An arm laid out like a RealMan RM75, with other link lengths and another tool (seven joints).
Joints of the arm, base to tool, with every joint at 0 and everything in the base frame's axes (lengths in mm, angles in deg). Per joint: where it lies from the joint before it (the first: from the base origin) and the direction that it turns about. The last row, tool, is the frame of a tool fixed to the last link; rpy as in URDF.
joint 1: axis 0 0 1 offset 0 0 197.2
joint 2: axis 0 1 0 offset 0 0 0
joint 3: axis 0 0 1 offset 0 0 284.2
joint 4: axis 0 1 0 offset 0 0 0
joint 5: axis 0 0 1 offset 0 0 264.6
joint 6: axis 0 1 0 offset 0 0 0
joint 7: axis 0 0 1 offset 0 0 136.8
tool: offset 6 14 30 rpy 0 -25.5 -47.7
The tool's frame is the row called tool.
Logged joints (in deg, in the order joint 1, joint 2, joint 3, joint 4, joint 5, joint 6, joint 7), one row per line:
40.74, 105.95, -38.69, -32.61, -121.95, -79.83, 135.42
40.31, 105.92, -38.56, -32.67, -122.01, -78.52, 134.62
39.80, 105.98, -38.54, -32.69, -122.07, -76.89, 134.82
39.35, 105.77, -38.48, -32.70, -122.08, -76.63, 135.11
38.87, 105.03, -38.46, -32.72, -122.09, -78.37, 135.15
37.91, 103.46, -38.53, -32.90, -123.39, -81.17, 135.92
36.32, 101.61, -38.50, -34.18, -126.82, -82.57, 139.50
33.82, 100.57, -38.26, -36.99, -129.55, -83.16, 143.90
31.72, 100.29, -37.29, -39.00, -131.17, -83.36, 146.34
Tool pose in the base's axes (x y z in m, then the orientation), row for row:
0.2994, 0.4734, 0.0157, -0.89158, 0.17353, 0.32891, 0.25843
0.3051, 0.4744, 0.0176, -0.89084, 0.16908, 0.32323, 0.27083
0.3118, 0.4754, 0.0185, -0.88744, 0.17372, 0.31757, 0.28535
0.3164, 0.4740, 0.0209, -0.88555, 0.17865, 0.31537, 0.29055
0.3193, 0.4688, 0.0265, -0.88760, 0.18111, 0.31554, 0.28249
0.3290, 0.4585, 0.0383, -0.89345, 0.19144, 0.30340, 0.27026
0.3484, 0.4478, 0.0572, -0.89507, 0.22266, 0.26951, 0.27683
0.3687, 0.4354, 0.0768, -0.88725, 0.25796, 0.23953, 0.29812
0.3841, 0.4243, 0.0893, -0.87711, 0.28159, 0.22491, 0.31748
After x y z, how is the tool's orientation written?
As a quaternion, x y z w.
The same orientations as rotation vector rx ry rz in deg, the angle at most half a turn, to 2 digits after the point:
-138.48, 26.95, 51.09
-137.49, 26.10, 49.89
-135.96, 26.62, 48.65
-135.32, 27.30, 48.19
-136.19, 27.79, 48.41
-137.94, 29.56, 46.84
-137.73, 34.26, 41.47
-135.07, 39.27, 36.46
-132.25, 42.46, 33.91

